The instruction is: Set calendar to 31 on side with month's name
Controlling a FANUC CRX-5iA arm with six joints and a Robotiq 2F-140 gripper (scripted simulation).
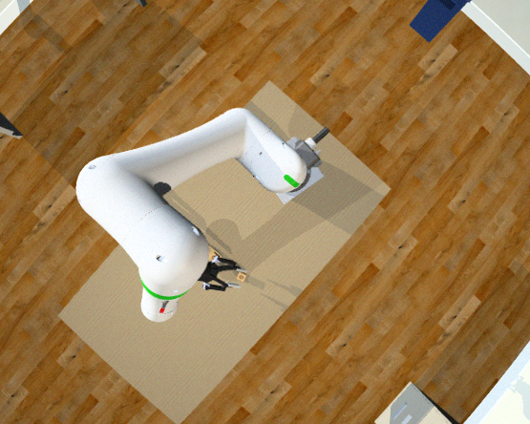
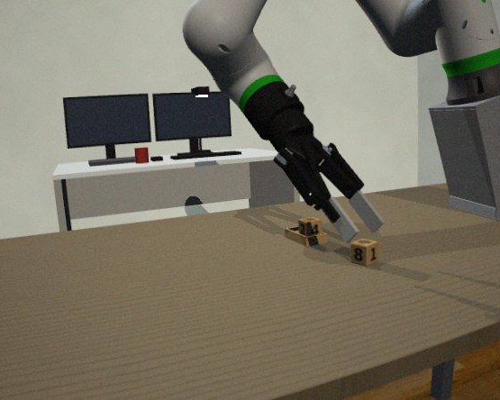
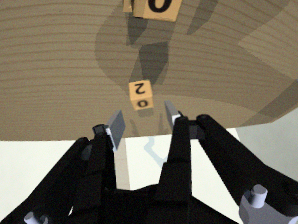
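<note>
Now: hand 1 cm past the wooden number cube, 2 cm to the right of it and 5 cm above it. Round my hand: small wooden tray: 2 cm ahead, 14 cm to the right, 6 cm below.
</note>
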